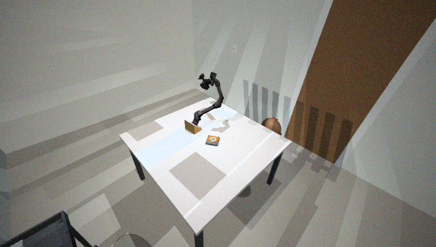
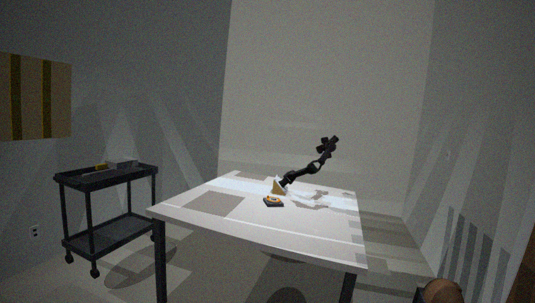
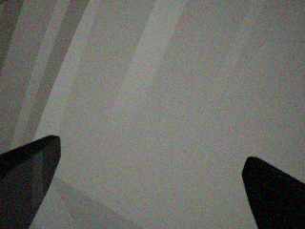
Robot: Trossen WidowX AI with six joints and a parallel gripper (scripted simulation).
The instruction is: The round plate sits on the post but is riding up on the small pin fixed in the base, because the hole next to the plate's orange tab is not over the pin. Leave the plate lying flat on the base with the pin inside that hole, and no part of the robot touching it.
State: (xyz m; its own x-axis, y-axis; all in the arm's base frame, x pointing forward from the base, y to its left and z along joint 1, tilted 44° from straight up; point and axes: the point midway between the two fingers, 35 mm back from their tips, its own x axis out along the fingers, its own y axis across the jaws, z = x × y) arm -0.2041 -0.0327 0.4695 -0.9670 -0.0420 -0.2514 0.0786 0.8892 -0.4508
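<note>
Now: the dark square base 570 mm ahead of my gripper tip, 370 mm below it and 260 mm to the right of it.
</note>
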